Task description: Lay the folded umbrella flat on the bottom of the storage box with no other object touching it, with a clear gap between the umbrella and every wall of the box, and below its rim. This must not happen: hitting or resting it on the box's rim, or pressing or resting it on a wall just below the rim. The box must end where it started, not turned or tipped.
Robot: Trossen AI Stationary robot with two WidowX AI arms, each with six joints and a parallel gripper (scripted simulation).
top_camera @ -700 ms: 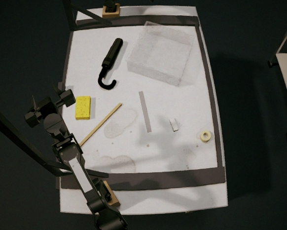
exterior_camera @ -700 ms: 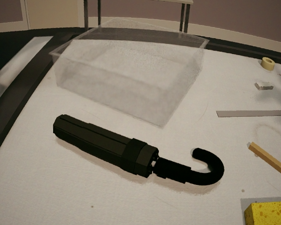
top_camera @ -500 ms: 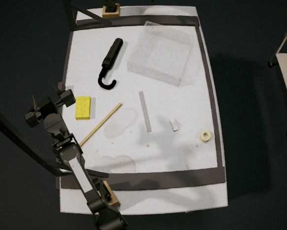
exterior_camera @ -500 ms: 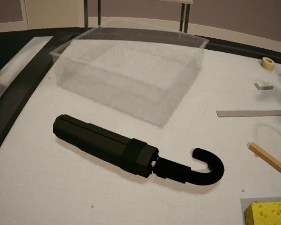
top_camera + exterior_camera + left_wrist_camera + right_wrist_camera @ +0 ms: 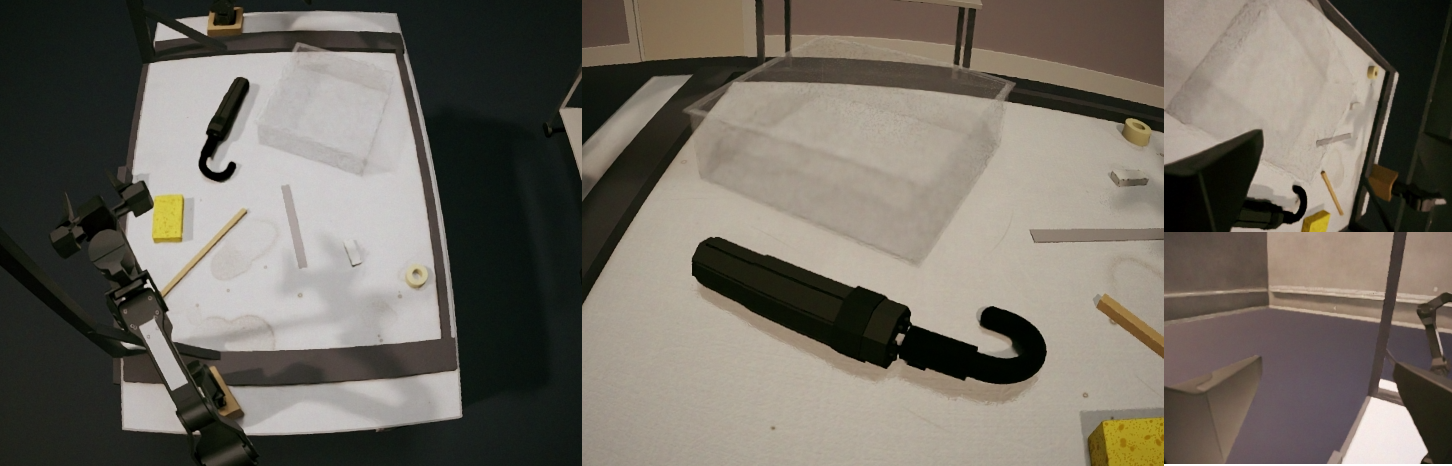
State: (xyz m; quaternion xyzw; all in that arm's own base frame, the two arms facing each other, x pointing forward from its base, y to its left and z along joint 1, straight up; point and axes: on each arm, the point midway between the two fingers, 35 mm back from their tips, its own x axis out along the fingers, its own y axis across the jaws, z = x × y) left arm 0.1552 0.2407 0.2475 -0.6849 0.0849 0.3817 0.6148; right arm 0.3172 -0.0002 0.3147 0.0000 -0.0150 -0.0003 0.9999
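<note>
Now: left hand 280 mm above the folded black umbrella, 230 mm to the left of it and 210 mm past it. The rest, counted from my left hand: small white block 570 mm to the right, 290 mm below, 80 mm ahead; then clear storage box 250 mm below, 190 mm to the right, 40 mm ahead; then grey strip 500 mm to the right, 300 mm below, 50 mm behind.
</note>
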